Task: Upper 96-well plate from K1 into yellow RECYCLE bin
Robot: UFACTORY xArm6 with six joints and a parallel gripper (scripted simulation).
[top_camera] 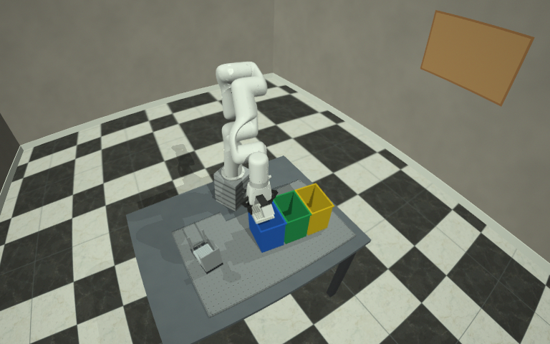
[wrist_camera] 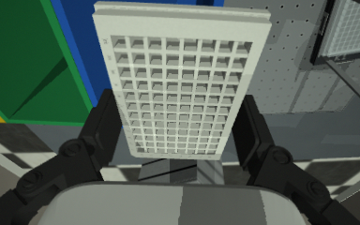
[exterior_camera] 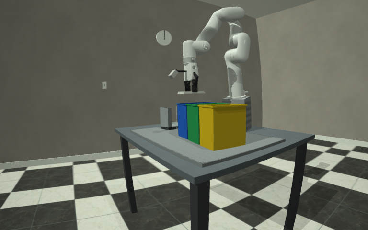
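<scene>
Right now the yellow bin is 1 cm ahead of my hand, 30 cm to the left of it and 16 cm below it. Also, from my hand: blue bin 1 cm behind, 4 cm to the left, 16 cm below; then green bin 17 cm to the left, 16 cm below.
</scene>
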